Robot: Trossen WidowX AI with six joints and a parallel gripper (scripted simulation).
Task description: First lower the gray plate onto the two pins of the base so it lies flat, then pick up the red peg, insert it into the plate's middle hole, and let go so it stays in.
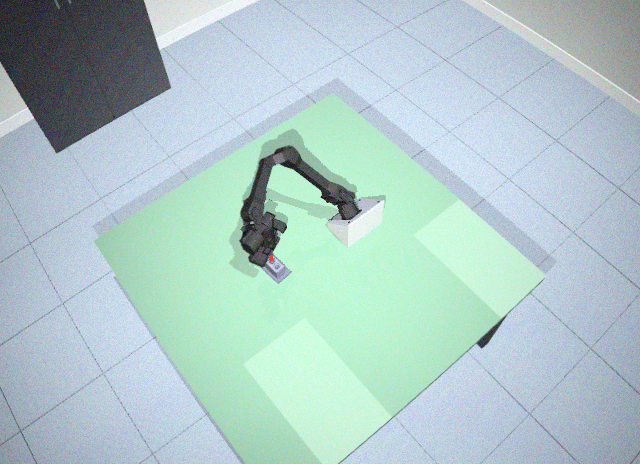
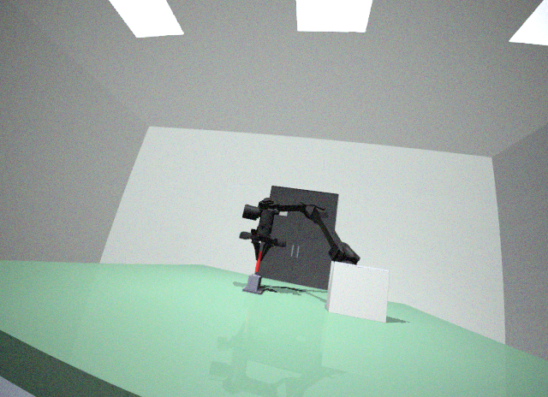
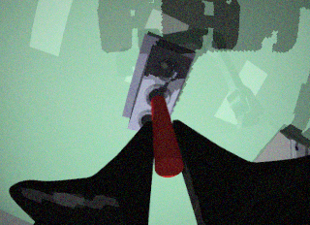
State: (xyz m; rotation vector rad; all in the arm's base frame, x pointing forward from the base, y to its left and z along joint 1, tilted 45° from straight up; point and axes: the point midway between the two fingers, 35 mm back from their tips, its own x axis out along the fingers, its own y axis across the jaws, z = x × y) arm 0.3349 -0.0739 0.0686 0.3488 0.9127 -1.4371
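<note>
My gripper tip is 7 cm above the gray plate. Round my gripper tip: red peg (right at my gripper tip).
</note>
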